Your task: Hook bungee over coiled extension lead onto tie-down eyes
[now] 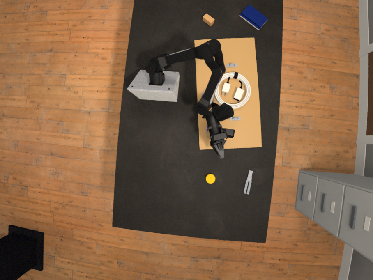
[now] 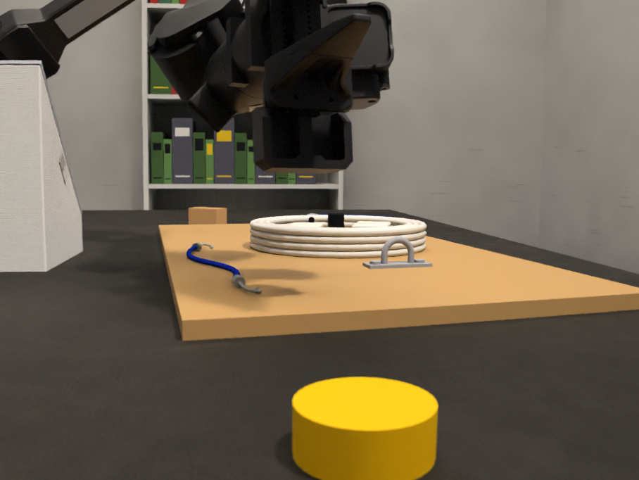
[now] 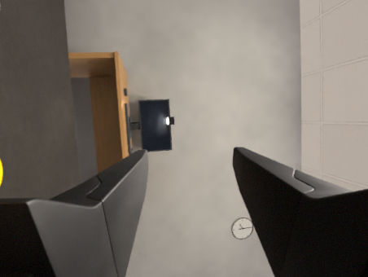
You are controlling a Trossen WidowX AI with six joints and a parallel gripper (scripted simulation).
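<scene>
My hand is 32 cm to the right of the tan board, 19 cm above it and 4 cm short of it. Also, from my hand: block: 73 cm to the left, 18 cm below, 11 cm behind; yellow puck: 19 cm below, 16 cm to the right, 1 cm behind; grey clip: 20 cm ahead, 19 cm below, 15 cm to the right.
</scene>
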